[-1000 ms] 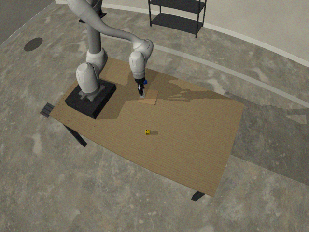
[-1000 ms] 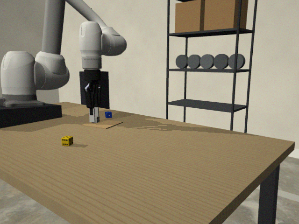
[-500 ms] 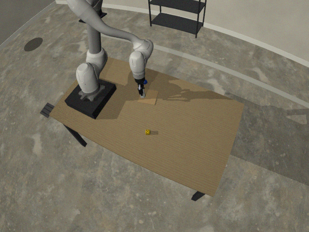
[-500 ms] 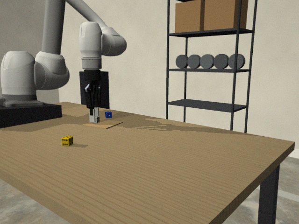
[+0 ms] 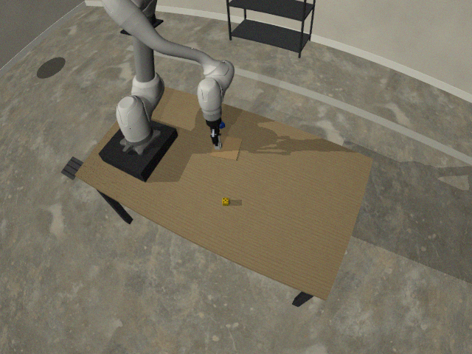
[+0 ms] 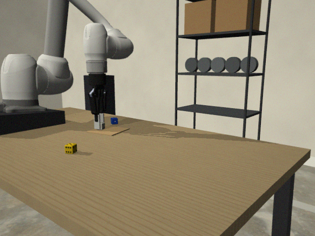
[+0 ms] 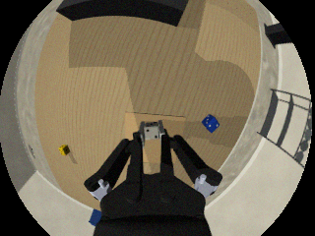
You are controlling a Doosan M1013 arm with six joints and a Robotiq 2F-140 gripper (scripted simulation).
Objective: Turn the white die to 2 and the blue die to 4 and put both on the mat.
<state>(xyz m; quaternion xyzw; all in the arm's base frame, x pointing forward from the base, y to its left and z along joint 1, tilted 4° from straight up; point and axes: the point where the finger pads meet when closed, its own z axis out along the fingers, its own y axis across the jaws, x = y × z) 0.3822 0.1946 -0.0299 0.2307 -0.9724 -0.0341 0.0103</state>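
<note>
The white die lies 10 mm ahead of my hand and 20 mm below it. Also, from my hand: blue die 60 mm behind, 130 mm to the left, 30 mm below; then mat 40 mm ahead, 20 mm to the left, 40 mm below; then yellow die 210 mm ahead, 260 mm to the right, 30 mm below.
</note>
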